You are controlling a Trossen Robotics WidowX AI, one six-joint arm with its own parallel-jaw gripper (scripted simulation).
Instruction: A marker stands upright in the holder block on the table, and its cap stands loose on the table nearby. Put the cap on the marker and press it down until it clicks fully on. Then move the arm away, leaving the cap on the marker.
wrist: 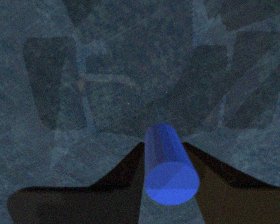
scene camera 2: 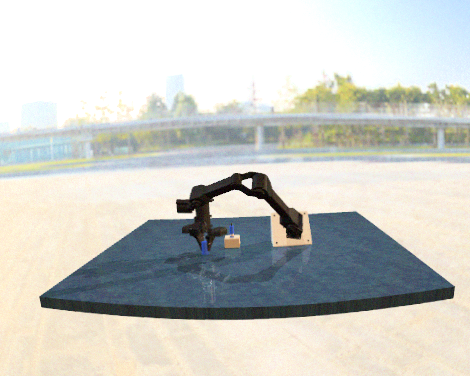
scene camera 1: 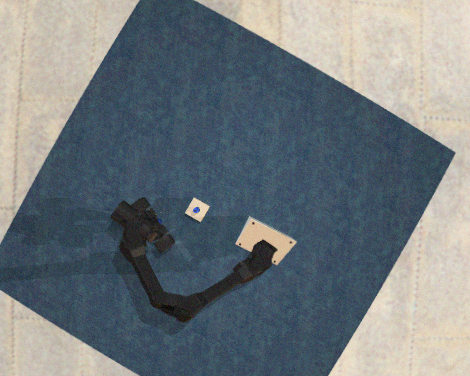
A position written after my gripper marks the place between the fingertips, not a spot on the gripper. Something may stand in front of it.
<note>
In view: my gripper (scene camera 2: 205, 250) and a blue cap (wrist: 170, 179).
My gripper also shows in the wrist view (wrist: 162, 147) and in scene camera 1 (scene camera 1: 157, 222).
</note>
